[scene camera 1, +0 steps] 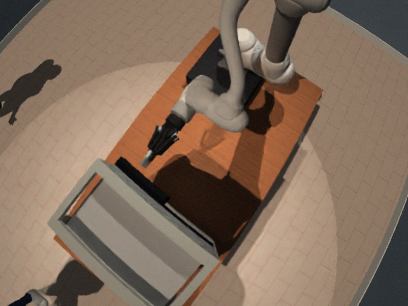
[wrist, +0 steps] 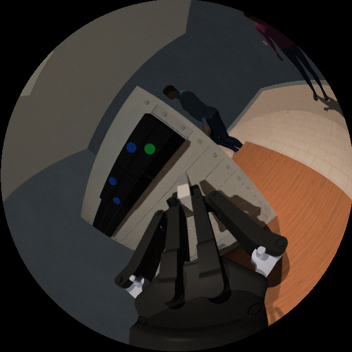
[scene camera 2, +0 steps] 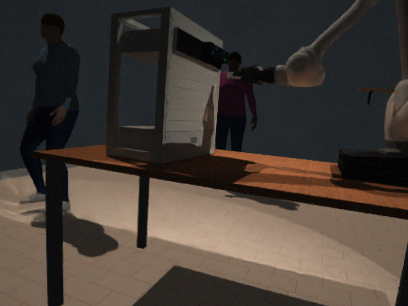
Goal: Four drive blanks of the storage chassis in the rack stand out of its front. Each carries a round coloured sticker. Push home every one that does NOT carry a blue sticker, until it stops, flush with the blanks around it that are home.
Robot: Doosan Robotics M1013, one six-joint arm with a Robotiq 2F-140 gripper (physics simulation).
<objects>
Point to a grey rack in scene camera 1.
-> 125, 232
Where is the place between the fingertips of my gripper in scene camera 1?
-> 142, 166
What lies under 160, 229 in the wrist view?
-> My gripper.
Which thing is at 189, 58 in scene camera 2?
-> A grey rack.
</objects>
